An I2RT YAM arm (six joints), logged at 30 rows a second.
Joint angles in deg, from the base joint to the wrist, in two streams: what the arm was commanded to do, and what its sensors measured. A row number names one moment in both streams.
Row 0, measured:
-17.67, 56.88, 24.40, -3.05, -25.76, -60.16
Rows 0 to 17, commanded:
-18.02, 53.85, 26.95, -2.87, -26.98, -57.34
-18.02, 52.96, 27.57, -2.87, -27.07, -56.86
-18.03, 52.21, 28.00, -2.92, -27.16, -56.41
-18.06, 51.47, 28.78, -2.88, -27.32, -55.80
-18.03, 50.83, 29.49, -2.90, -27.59, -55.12
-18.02, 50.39, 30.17, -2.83, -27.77, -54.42
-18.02, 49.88, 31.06, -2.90, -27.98, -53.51
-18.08, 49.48, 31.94, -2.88, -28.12, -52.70
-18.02, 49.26, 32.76, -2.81, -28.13, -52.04
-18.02, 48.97, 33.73, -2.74, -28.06, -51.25
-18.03, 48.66, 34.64, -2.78, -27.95, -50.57
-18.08, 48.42, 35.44, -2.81, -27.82, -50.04
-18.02, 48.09, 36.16, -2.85, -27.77, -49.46
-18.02, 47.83, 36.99, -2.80, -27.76, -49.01
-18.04, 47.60, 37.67, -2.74, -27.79, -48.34
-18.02, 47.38, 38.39, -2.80, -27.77, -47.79
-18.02, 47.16, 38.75, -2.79, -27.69, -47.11
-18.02, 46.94, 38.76, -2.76, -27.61, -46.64
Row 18, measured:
-17.67, 48.88, 36.18, -4.60, -26.17, -50.22
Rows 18 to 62, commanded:
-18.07, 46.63, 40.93, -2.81, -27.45, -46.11
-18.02, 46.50, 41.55, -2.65, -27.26, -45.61
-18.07, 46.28, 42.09, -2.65, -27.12, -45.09
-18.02, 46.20, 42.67, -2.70, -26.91, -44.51
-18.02, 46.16, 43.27, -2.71, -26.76, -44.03
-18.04, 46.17, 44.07, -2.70, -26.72, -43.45
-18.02, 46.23, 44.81, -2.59, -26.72, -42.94
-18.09, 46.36, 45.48, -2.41, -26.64, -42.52
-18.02, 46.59, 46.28, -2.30, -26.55, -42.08
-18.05, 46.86, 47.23, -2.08, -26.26, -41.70
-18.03, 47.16, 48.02, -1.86, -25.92, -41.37
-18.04, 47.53, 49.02, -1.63, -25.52, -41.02
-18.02, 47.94, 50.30, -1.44, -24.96, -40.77
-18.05, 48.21, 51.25, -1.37, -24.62, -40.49
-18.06, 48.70, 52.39, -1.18, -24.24, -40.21
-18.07, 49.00, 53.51, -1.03, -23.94, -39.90
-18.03, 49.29, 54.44, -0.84, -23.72, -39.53
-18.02, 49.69, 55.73, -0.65, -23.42, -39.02
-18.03, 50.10, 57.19, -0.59, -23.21, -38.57
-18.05, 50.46, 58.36, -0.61, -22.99, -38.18
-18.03, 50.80, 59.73, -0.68, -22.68, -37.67
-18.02, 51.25, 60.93, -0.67, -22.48, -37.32
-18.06, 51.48, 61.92, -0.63, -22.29, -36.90
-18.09, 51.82, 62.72, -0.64, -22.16, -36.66
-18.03, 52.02, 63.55, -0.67, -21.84, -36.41
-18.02, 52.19, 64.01, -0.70, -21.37, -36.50
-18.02, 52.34, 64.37, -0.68, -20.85, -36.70
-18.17, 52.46, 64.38, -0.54, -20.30, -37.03
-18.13, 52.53, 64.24, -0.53, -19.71, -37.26
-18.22, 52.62, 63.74, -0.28, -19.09, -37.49
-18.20, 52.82, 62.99, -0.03, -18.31, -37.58
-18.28, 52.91, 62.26, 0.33, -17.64, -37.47
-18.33, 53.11, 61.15, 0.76, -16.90, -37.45
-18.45, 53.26, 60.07, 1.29, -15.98, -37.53
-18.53, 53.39, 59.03, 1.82, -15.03, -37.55
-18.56, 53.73, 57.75, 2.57, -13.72, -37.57
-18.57, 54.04, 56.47, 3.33, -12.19, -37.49
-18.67, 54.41, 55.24, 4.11, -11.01, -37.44
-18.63, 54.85, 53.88, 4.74, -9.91, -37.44
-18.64, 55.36, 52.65, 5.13, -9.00, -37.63
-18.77, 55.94, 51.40, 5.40, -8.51, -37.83
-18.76, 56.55, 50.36, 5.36, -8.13, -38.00
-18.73, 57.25, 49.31, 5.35, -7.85, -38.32
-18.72, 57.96, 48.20, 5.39, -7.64, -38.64
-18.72, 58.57, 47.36, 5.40, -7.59, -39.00
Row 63, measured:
-18.41, 57.60, 48.93, 1.69, -10.33, -38.63
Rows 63 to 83, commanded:
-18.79, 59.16, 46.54, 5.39, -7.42, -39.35
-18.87, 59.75, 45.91, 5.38, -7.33, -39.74
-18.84, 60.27, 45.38, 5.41, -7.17, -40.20
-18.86, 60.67, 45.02, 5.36, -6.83, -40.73
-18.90, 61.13, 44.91, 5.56, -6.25, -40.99
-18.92, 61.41, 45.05, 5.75, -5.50, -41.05
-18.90, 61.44, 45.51, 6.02, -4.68, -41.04
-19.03, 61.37, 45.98, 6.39, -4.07, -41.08
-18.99, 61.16, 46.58, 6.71, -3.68, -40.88
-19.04, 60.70, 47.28, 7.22, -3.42, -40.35
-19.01, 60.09, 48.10, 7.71, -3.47, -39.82
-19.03, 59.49, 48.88, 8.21, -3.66, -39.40
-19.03, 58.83, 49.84, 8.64, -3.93, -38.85
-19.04, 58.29, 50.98, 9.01, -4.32, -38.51
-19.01, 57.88, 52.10, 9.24, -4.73, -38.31
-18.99, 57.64, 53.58, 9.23, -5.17, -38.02
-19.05, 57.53, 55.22, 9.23, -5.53, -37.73
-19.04, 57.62, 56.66, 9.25, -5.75, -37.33
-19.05, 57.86, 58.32, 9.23, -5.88, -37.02
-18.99, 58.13, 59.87, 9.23, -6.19, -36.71
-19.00, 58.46, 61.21, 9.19, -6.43, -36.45
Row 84, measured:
-18.79, 59.44, 56.80, 3.68, -5.76, -38.72
